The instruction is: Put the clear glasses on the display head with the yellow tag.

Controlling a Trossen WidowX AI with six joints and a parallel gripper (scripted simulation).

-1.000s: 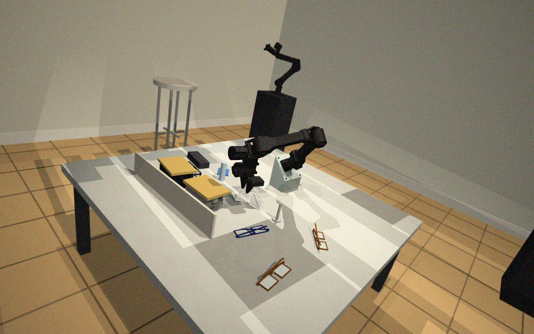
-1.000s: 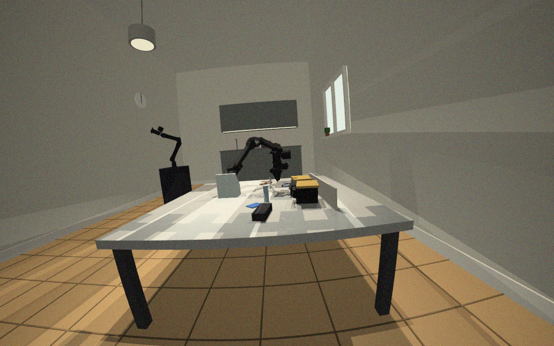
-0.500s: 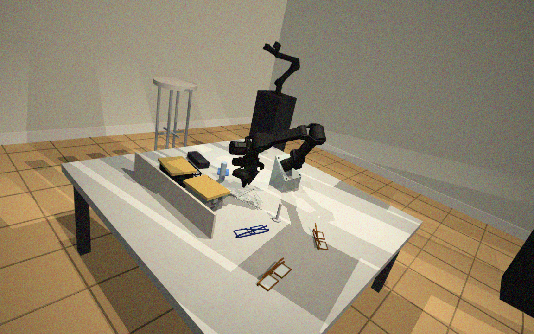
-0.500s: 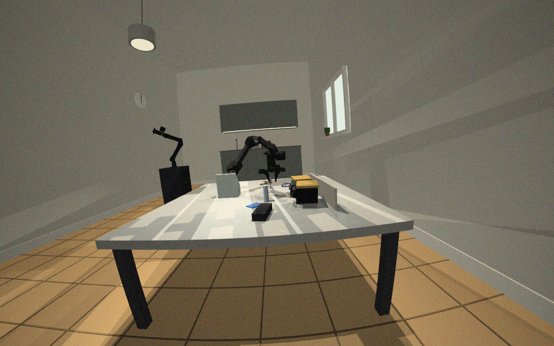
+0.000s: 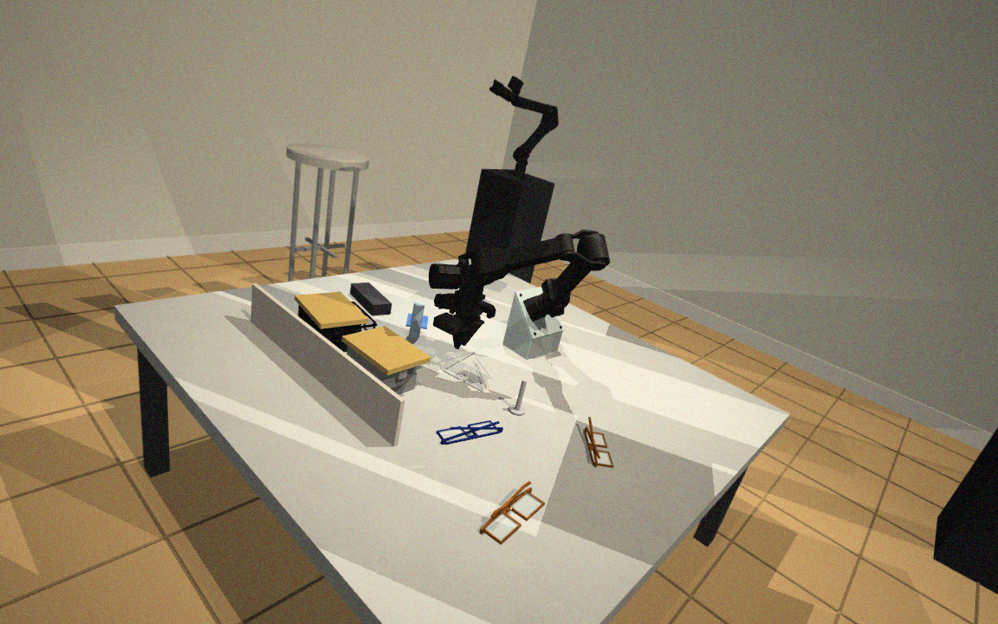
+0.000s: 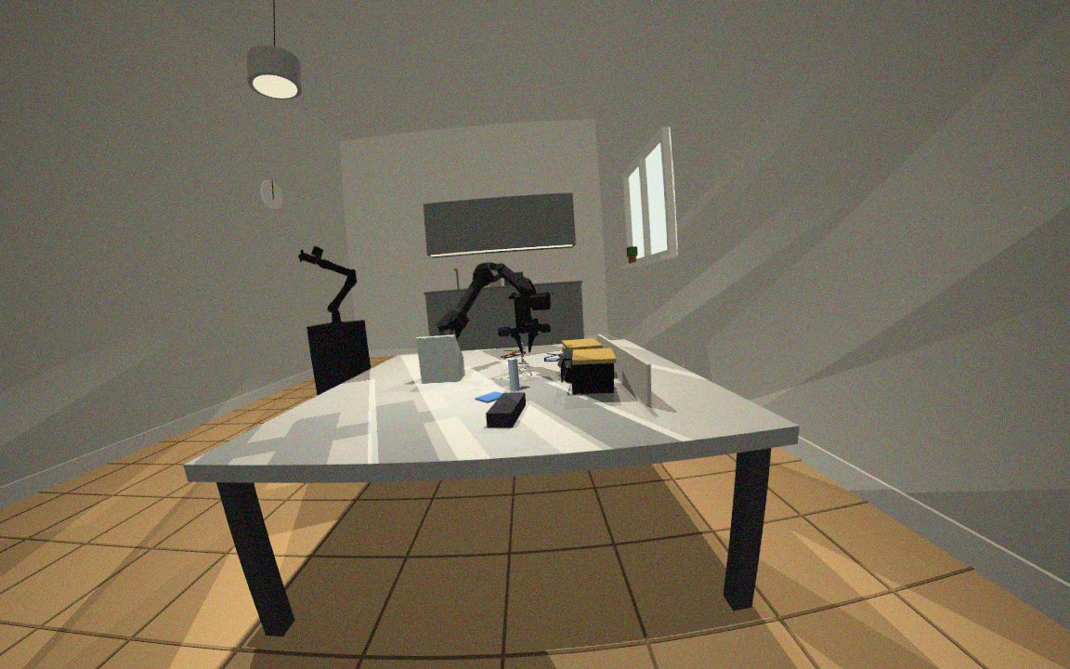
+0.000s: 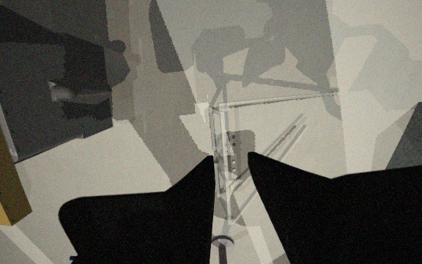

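Right now my gripper tip is 200 mm to the right of the grey post, 50 mm above it and 10 mm past it. The rest, counted from my gripper tip: grey wall panel (300 mm ahead, 160 mm to the right, 20 mm below); blue card (270 mm to the right, 110 mm behind, 80 mm below); head (260 mm to the right, 170 mm ahead, 20 mm below).
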